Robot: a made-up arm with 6 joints.
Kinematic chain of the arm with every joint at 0, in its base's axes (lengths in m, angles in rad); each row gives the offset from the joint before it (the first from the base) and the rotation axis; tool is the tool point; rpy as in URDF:
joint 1: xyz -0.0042 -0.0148 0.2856 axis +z
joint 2: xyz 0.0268 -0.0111 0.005 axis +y
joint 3: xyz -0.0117 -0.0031 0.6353 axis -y
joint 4: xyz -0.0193 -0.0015 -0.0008 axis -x
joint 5: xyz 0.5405 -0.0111 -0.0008 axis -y
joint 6: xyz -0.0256 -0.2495 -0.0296 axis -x
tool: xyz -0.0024 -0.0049 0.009 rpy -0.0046 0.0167 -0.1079
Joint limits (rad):
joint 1: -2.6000..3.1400
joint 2: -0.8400..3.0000
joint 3: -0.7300..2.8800
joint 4: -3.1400..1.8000
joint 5: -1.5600..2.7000
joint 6: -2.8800..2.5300
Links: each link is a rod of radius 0.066 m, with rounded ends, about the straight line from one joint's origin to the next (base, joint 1, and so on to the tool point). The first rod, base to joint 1, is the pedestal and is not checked.
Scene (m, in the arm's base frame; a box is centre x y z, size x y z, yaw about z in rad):
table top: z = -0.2
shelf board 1: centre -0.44 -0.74 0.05 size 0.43 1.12 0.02 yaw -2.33
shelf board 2: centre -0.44 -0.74 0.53 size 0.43 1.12 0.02 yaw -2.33
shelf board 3: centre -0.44 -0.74 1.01 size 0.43 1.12 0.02 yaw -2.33
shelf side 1: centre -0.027 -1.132 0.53 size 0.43 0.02 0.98 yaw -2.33
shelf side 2: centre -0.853 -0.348 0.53 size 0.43 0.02 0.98 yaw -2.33
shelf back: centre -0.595 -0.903 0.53 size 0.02 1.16 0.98 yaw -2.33
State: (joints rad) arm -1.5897 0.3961 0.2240 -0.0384 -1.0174 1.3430
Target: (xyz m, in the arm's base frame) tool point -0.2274 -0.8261 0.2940
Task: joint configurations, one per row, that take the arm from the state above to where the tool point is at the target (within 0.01 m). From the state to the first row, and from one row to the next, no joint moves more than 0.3 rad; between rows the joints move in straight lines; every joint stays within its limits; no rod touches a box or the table.
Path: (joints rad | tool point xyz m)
1: -1.3353 0.1252 0.0052 -0.2091 -0.9859 1.3567 | -0.1284 -0.6333 0.8208
2: -1.0808 -0.1457 -0.2136 -0.3798 -0.9543 1.3704 | -0.0387 -0.4891 0.7983
3: -1.0802 0.1325 -0.3070 -0.4236 -0.9525 1.3667 | 0.0102 -0.5717 0.6274
4: -1.0796 0.4108 -0.4004 -0.4675 -0.9507 1.3630 | 0.0281 -0.5952 0.4514
5: -1.0790 0.6891 -0.4938 -0.5114 -0.9489 1.3593 | 0.0187 -0.5667 0.2940
6: -1.2976 0.7956 -0.2439 -0.3367 -0.9774 1.3508 | -0.0757 -0.7141 0.2859
7: -1.5163 0.9021 0.0060 -0.1619 -1.0059 1.3423 | -0.2274 -0.8261 0.2940

